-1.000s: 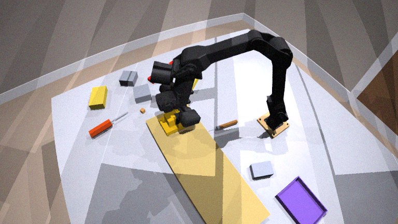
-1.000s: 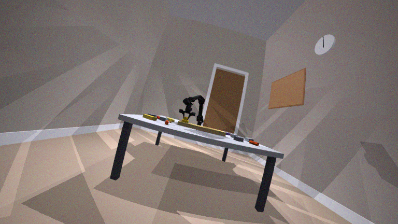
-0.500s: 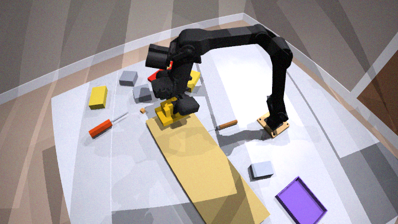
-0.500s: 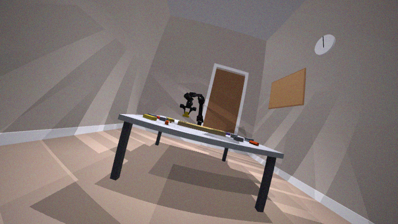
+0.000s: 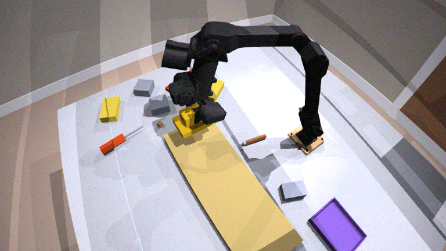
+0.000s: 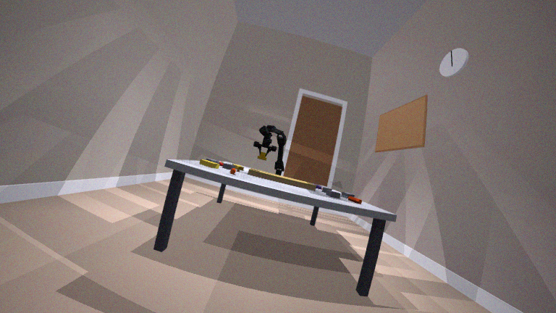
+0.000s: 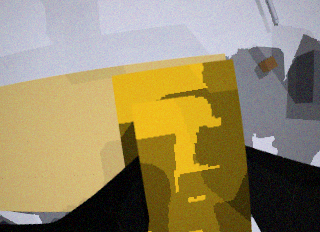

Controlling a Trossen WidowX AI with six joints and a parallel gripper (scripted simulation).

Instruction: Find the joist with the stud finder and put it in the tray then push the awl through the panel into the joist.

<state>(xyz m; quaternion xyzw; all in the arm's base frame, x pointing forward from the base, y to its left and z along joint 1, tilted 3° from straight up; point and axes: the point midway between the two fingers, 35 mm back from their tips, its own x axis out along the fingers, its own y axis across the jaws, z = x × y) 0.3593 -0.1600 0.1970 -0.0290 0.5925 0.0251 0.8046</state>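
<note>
Right now my gripper tip is 490 mm to the right of the purple tray, 240 mm past it and 150 mm above it. Round my gripper tip: awl: 170 mm behind, 150 mm below, 70 mm to the left; then yellow stud finder: 30 mm behind, 20 mm above; then small brown cube: 150 mm below, 140 mm to the right, 80 mm ahead.
</note>
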